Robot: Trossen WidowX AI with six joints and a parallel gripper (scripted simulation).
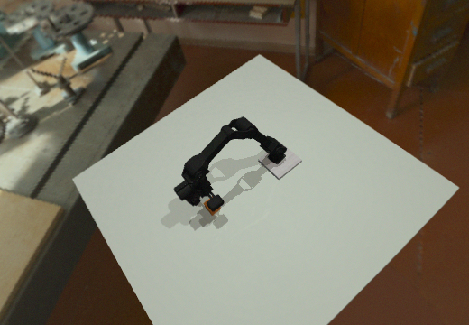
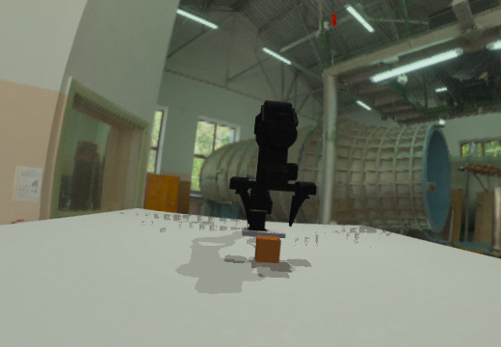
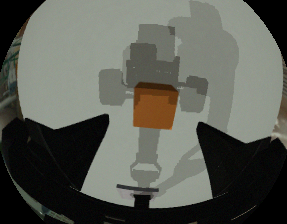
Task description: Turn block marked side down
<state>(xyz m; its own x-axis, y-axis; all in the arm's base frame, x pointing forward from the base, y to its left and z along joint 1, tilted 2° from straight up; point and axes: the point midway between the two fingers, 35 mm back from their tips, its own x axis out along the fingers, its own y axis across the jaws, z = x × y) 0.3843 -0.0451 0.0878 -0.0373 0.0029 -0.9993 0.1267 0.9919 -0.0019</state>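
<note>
Now: the orange block 10 mm behind my gripper tip and 50 mm below it.
</note>
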